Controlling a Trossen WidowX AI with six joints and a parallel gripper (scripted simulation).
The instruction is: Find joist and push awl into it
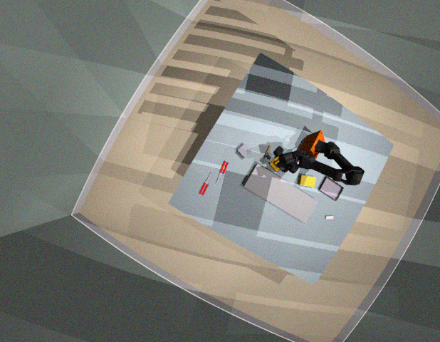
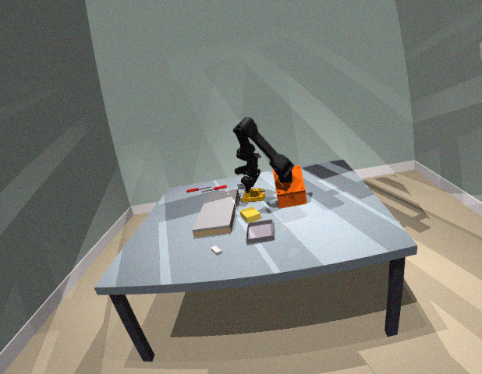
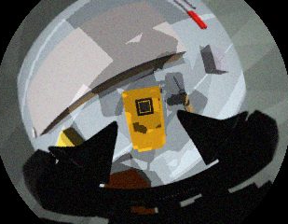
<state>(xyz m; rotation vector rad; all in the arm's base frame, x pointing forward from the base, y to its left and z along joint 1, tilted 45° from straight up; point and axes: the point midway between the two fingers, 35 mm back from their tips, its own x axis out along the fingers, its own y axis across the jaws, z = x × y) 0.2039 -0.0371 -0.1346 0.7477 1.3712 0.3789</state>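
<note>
Right now the yellow stud finder is 10 mm below my gripper tip. Round my gripper tip: square window (20 mm ahead); then awl (90 mm to the right, 50 mm below); then grey block (70 mm ahead, 240 mm to the right, 40 mm below).
</note>
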